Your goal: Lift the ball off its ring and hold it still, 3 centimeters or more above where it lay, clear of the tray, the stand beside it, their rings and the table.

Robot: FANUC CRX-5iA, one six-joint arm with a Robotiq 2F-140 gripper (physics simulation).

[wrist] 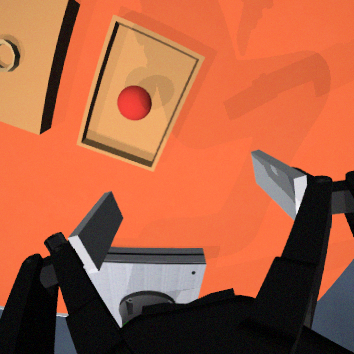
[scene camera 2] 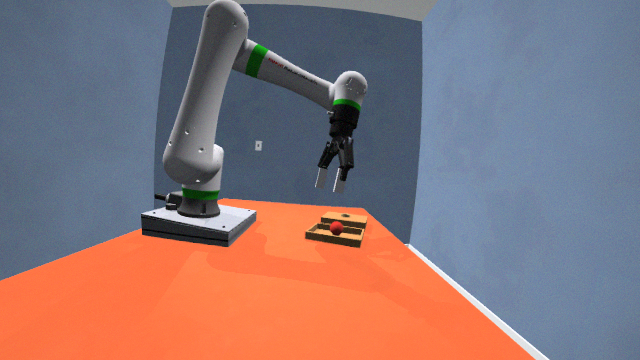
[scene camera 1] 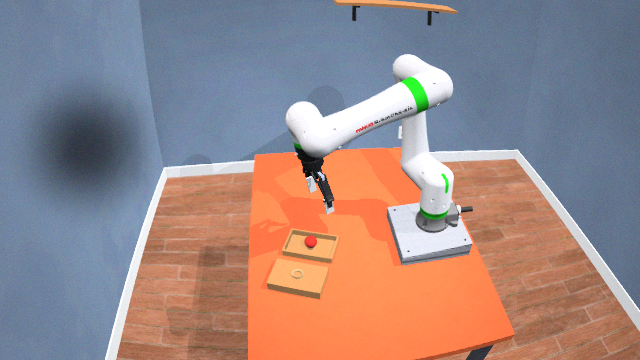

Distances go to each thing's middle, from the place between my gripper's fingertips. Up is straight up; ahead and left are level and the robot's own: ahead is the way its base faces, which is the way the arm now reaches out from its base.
I see the red ball (wrist: 134, 102) 14 cm below my hand, 6 cm to the left of it and 4 cm ahead of it. Also, from my hand: tan stand (scene camera 1: 291, 277) (24 cm to the left, 15 cm below, 8 cm ahead); shallow tan tray (scene camera 1: 324, 251) (16 cm below, 6 cm to the left, 4 cm ahead).
